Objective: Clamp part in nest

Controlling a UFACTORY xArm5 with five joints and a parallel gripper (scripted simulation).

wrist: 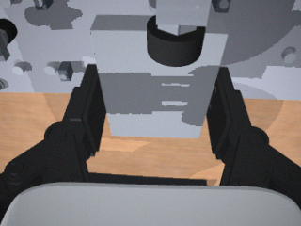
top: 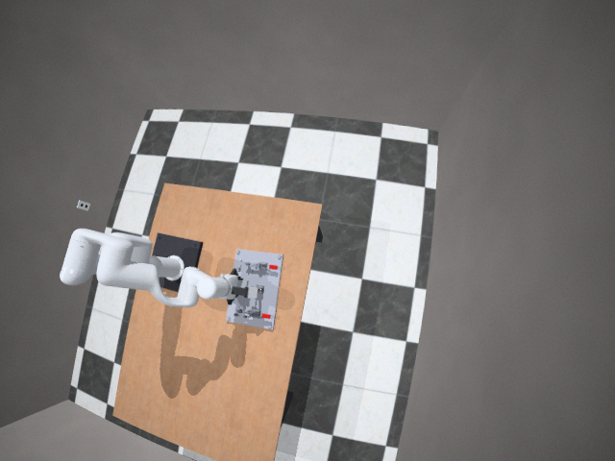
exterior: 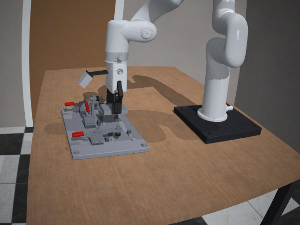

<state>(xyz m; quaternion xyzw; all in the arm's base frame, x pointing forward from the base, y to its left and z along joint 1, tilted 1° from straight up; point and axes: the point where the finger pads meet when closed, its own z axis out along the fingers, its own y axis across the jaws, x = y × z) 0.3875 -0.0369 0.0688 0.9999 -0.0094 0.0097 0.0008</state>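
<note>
Now: hand 50 mm short of the grey fixture plate, 10 mm to the left of it and 80 mm above it. The rest, counted from my hand: grey rectangular part (10 mm below).
</note>
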